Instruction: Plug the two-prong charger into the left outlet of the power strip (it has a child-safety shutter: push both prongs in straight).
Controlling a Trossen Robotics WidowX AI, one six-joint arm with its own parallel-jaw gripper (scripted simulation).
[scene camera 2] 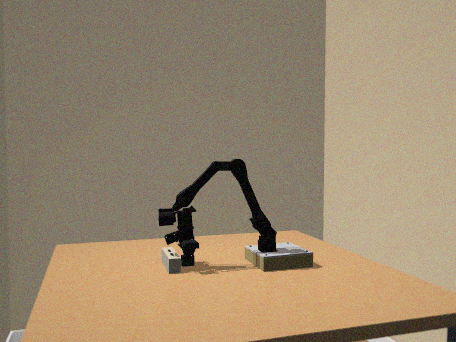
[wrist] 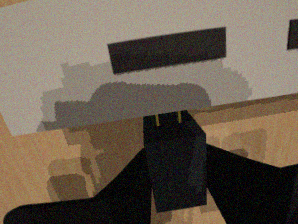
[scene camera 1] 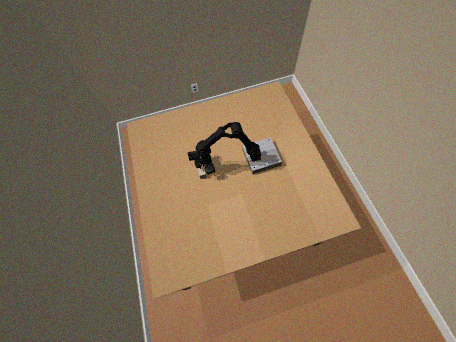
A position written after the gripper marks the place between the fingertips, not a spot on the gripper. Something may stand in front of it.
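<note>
There's a charger (wrist: 175, 145), and it's being carried by the gripper (wrist: 170, 150).
</note>
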